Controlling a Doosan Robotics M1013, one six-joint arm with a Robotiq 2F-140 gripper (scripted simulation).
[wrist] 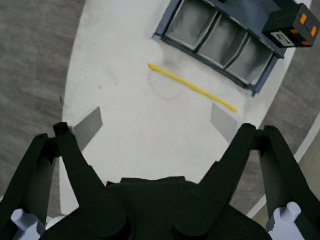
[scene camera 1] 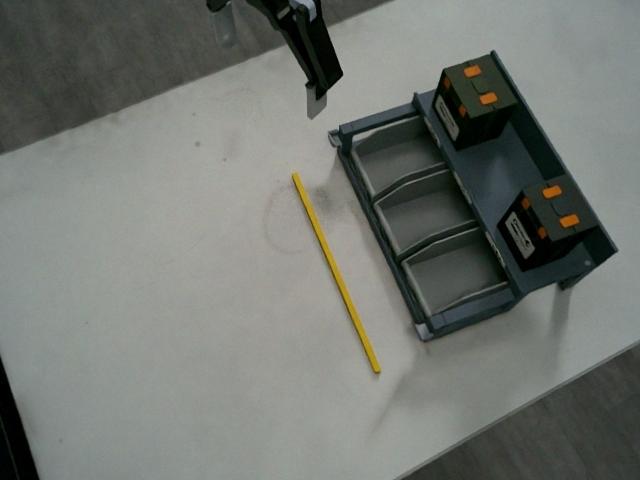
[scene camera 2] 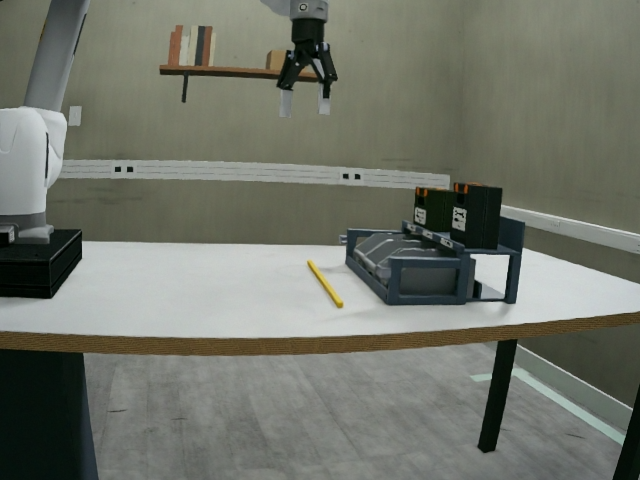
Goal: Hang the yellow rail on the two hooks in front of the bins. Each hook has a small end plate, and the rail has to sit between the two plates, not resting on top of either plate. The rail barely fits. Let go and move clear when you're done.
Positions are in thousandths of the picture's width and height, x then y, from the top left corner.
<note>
In view: the gripper (scene camera 1: 424,164) and a yellow rail (scene camera 1: 573,718).
The gripper is seen too in the wrist view (wrist: 486,473) and in scene camera 2 (scene camera 2: 474,241).
</note>
